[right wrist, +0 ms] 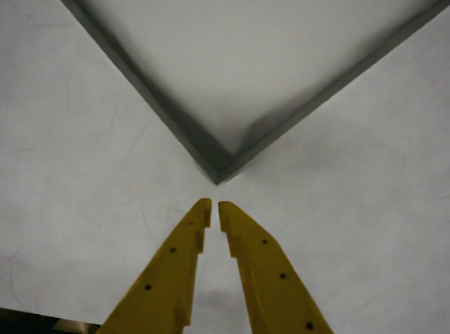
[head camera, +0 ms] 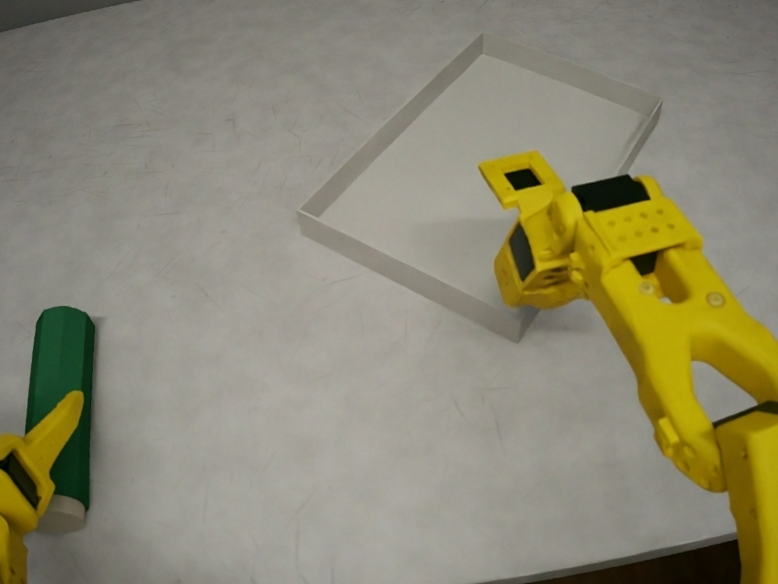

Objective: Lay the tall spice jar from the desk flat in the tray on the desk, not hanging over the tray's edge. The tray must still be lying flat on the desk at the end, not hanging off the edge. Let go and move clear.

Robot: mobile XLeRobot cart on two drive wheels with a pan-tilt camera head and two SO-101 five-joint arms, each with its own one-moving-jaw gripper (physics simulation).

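Places are measured from the left arm's base along level axes (x ahead, y left, z up), in millimetres.
Pixels of known places: right end effector, tool point: point(right wrist: 211, 208) point(head camera: 521, 298).
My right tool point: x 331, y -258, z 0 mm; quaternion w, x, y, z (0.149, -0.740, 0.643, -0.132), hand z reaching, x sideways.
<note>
Behind a point stands the place of what it marks.
The spice jar point(head camera: 62, 352) {x 346, y 69, z -11 mm}, green with a pale end cap, lies on its side on the desk at the lower left of the head view. My left gripper point(head camera: 61, 418) is partly open, with one jaw showing across the top of the jar; its other jaw cannot be made out. The shallow grey-white tray point(head camera: 408, 279) {x 393, y -189, z -43 mm} point(right wrist: 300, 115) {x 380, y -301, z -36 mm} lies flat on the desk, well apart from the jar, and its inside is bare where it shows. My right gripper point(head camera: 534, 282) {x 331, y -258, z 0 mm} point(right wrist: 215, 202) {x 331, y -258, z 0 mm} is shut and empty; in the wrist view its tips are just short of the tray's near corner.
The right arm point(head camera: 653, 333) {x 190, y -264, z 166 mm} reaches in from the right and covers part of the tray's right side. The desk point(head camera: 282, 408) {x 305, y -87, z -55 mm} surrounds the tray and jar. Its front edge point(head camera: 628, 561) {x 159, y -302, z -71 mm} shows at the bottom right, with dark floor beyond.
</note>
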